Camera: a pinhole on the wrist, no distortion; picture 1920 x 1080 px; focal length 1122.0 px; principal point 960.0 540.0 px. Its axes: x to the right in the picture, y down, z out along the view. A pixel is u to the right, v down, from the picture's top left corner.
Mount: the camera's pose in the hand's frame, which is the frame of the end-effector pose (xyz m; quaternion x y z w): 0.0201 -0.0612 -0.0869 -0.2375 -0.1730 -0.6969 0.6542
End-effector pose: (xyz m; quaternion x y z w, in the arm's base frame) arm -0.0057 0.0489 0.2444 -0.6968 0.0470 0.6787 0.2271
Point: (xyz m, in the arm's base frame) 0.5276 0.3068 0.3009
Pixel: behind the camera
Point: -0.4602 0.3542 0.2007
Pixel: 1782.8 587.6
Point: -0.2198 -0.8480 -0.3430
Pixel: outside the picture
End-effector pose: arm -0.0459 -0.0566 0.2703 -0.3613 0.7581 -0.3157 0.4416
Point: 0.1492 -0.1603 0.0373
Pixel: 1215.8 715.6
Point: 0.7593 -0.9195 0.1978
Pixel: outside the picture
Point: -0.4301 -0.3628 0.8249
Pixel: behind the camera
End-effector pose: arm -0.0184 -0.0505 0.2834 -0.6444 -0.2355 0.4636 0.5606
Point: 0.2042 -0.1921 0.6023
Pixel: behind the camera
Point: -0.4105 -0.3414 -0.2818
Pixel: outside the picture
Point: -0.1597 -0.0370 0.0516
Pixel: 487.3 418.5
